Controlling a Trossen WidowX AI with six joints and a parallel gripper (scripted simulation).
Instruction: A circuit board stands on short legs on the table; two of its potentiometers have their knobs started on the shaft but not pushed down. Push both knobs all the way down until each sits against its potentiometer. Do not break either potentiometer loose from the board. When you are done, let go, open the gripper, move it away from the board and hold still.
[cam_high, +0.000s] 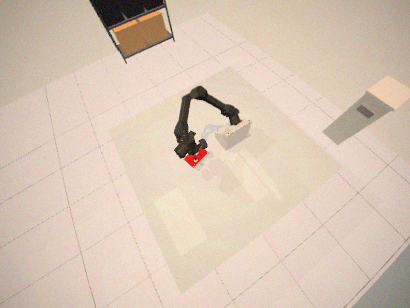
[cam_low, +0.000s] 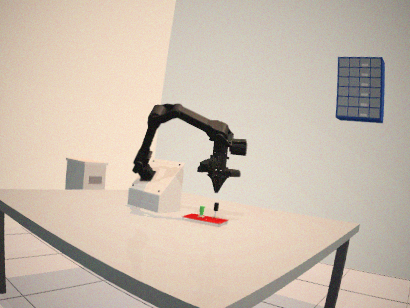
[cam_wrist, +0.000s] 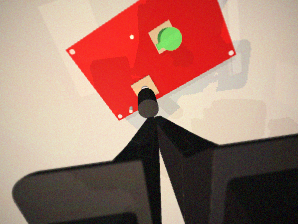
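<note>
My gripper tip is now 60 mm above the black knob and 10 mm to the right of it. Round my gripper tip: green knob (70 mm below, 40 mm to the right, 30 mm behind).
</note>
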